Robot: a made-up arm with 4 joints.
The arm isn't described. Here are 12 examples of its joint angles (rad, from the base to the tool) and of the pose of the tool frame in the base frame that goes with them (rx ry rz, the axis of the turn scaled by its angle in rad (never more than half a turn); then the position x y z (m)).
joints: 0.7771 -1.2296 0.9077 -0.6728
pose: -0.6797 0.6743 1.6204 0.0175 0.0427 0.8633
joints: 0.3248 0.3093 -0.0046 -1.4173
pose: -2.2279 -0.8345 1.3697 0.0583 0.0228 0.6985
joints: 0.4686 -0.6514 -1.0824 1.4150
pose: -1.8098 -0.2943 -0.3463 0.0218 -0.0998 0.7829
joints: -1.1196 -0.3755 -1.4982 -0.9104
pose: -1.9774 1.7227 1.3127 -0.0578 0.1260 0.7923
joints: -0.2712 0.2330 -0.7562 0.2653
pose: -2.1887 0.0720 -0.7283 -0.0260 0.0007 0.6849
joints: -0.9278 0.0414 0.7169 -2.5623
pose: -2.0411 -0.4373 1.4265 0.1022 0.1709 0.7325
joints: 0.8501 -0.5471 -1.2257 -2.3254
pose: 0.5297 -0.0282 -1.3618 0.1293 -0.0567 0.7765
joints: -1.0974 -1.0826 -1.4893 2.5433
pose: -1.3070 0.5497 -2.2020 -0.0800 0.1304 0.7780
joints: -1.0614 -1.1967 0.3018 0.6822
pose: -0.2004 1.5604 -0.8774 0.0361 0.2498 0.8203
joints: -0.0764 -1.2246 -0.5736 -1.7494
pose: -0.7321 0.0276 2.9365 -0.0143 0.0260 0.8112
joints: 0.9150 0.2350 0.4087 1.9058
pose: -0.1220 0.5857 -0.5073 0.0038 0.0439 0.6931
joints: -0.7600 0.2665 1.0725 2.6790
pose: 1.8666 0.7845 -1.7377 0.1029 0.2100 0.7551
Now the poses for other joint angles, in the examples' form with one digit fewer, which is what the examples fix.
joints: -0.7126 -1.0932 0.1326 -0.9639
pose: -0.845 0.591 0.944 -0.021 0.161 0.796
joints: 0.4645 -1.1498 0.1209 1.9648
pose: -1.232 1.208 -1.019 -0.047 0.051 0.830
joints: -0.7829 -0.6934 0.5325 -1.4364
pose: -1.062 0.087 0.800 0.028 0.178 0.760
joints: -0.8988 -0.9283 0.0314 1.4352
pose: -0.430 1.488 -1.610 0.002 0.240 0.764
